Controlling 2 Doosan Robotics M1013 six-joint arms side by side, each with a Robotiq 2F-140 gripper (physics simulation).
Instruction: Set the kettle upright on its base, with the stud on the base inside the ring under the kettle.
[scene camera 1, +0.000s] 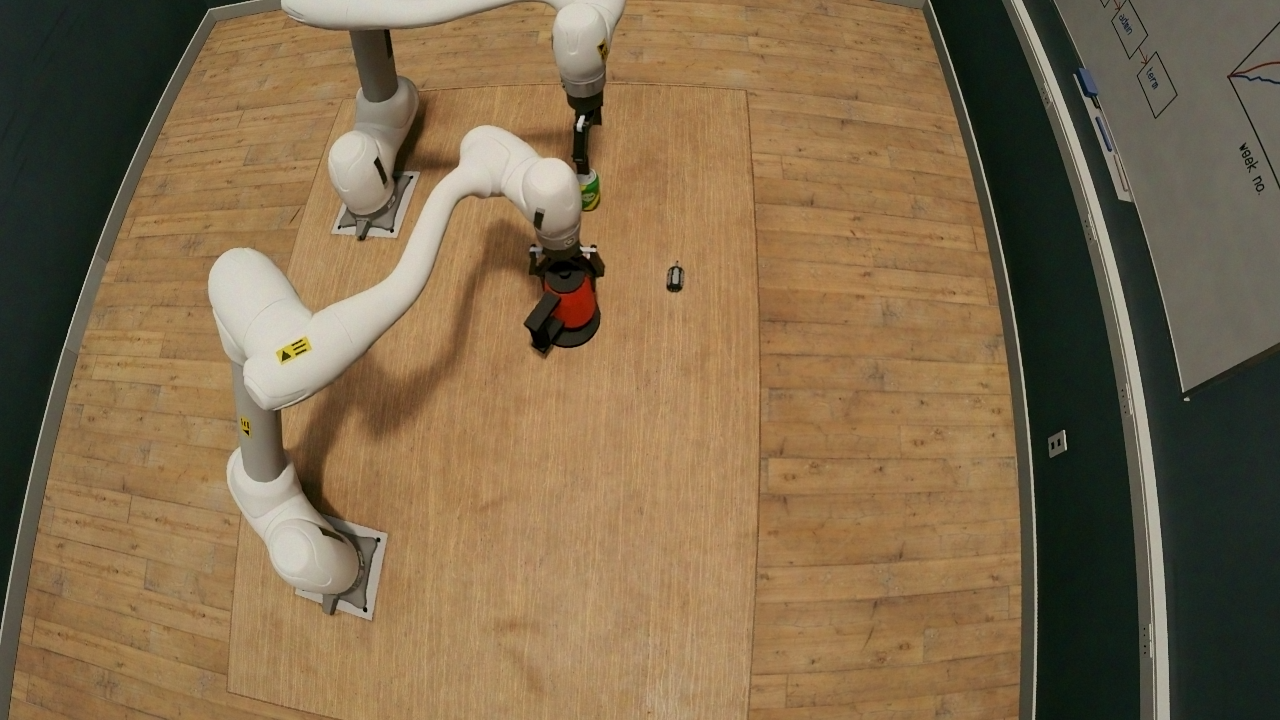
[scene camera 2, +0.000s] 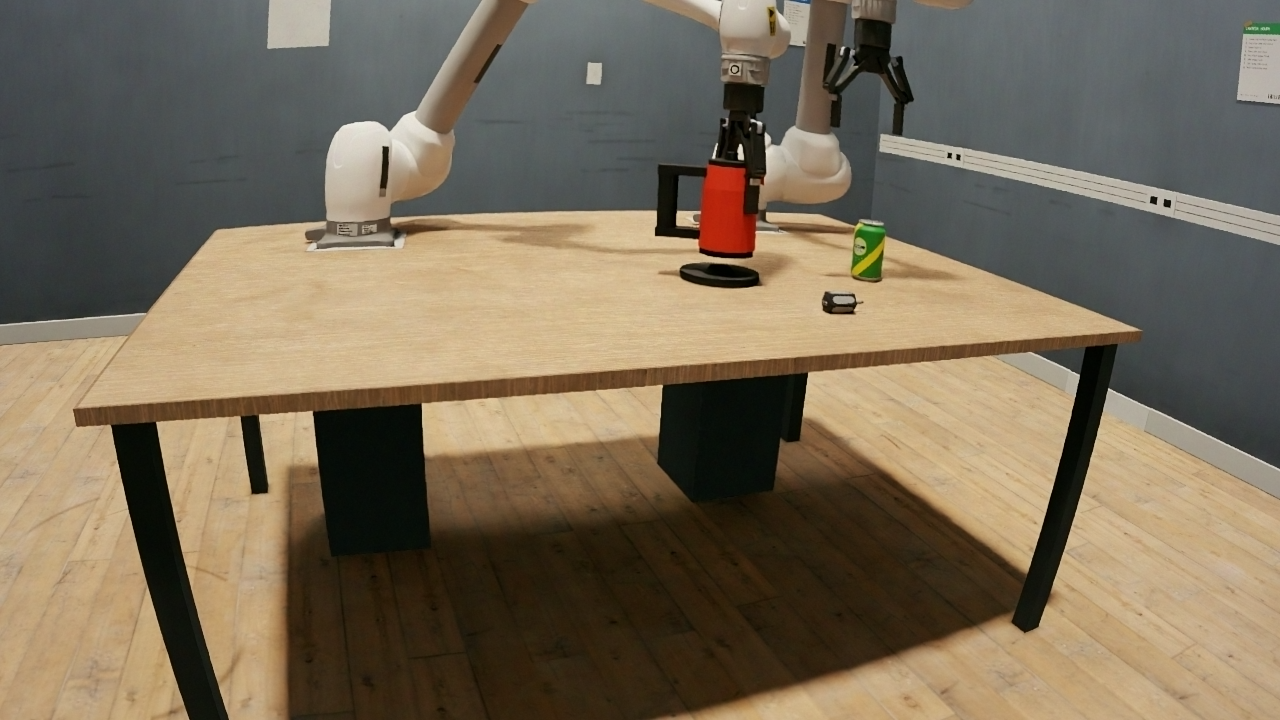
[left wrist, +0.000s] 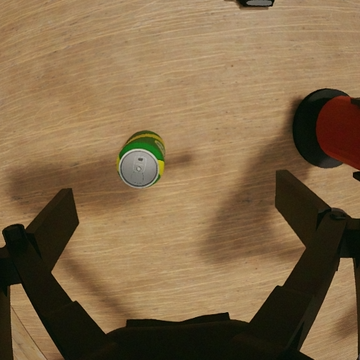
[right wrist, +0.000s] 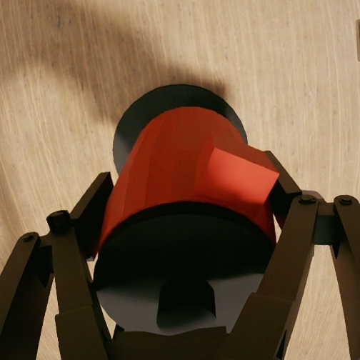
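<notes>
The red kettle (scene camera 1: 580, 308) (scene camera 2: 726, 207) (left wrist: 340, 131) (right wrist: 170, 160) hangs upright a little above its black round base (scene camera 2: 702, 276) (left wrist: 304, 132) (right wrist: 145, 112), with a narrow gap between them in scene camera 2. Its black handle points left there. The base lies flat on the table. The base's stud and the ring under the kettle are hidden. My right gripper (scene camera 1: 566, 266) (scene camera 2: 741, 171) (right wrist: 185, 179) is shut on the kettle's upper body. My left gripper (scene camera 1: 581, 168) (scene camera 2: 866, 128) (left wrist: 174, 197) is open and empty, above the table near the can.
A green and yellow can (scene camera 1: 589, 192) (scene camera 2: 867, 255) (left wrist: 139, 167) stands upright to the right of the base in scene camera 2. A small dark object with grey panels (scene camera 1: 674, 278) (scene camera 2: 839, 302) (left wrist: 257, 2) lies in front of the can there.
</notes>
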